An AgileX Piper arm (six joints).
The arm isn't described. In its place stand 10 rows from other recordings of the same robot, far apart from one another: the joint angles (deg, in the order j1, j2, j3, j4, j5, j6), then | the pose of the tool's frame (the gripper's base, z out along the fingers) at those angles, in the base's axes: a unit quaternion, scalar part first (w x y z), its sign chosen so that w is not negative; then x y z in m.
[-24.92 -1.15 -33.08 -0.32 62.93 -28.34] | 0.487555 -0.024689 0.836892 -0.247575 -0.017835 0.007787 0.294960
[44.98 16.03 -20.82 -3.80 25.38 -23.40] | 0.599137 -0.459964 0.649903 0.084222 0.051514 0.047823 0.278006
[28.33 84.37 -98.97 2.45 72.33 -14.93] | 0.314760 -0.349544 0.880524 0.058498 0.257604 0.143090 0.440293
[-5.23 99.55 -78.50 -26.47 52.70 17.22] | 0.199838 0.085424 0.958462 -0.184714 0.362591 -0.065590 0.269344
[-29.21 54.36 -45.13 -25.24 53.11 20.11] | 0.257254 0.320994 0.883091 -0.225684 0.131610 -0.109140 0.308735
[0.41 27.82 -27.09 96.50 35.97 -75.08] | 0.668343 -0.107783 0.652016 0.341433 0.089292 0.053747 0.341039
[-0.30 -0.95 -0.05 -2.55 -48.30 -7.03] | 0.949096 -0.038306 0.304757 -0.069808 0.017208 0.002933 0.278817
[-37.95 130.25 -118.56 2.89 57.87 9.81] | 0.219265 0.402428 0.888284 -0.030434 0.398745 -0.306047 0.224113
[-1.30 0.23 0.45 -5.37 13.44 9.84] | 0.648934 0.046308 0.759361 0.010507 0.055922 -0.003249 0.189207
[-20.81 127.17 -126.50 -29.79 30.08 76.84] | 0.560465 0.537130 0.629063 0.040625 0.488568 -0.209929 0.332008
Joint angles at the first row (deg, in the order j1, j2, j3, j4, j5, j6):
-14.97 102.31 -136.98 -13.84 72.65 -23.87
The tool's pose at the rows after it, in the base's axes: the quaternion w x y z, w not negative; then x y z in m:
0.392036 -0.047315 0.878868 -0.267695 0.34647 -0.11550 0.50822
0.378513 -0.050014 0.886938 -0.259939 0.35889 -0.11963 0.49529
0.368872 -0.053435 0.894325 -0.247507 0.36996 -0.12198 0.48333
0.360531 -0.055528 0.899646 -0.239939 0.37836 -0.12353 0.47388
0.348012 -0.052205 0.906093 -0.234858 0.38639 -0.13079 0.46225
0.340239 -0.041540 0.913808 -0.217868 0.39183 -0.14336 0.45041
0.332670 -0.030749 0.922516 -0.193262 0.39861 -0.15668 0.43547
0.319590 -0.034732 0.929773 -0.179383 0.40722 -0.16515 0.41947
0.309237 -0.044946 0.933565 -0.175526 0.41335 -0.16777 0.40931
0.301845 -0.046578 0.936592 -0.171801 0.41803 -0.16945 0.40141
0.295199 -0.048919 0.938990 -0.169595 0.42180 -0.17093 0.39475
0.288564 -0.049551 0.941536 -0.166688 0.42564 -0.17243 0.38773
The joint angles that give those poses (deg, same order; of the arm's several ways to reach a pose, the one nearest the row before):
-15.12 104.21 -136.98 -14.07 72.65 -24.11
-15.35 106.19 -136.98 -13.54 72.65 -24.25
-15.50 107.93 -136.98 -12.42 72.65 -24.35
-15.50 109.28 -136.98 -11.91 72.65 -24.32
-16.27 110.93 -136.98 -11.49 72.65 -24.37
-18.20 112.49 -136.98 -9.13 72.65 -24.46
-20.26 114.45 -136.99 -5.94 72.65 -24.65
-21.24 116.53 -136.99 -4.23 72.65 -25.84
-21.35 117.84 -136.98 -3.81 72.65 -27.10
-21.35 118.85 -136.98 -3.72 72.65 -27.24
-21.35 119.69 -136.99 -3.72 72.65 -27.49
-21.35 120.57 -136.99 -3.72 72.65 -27.52

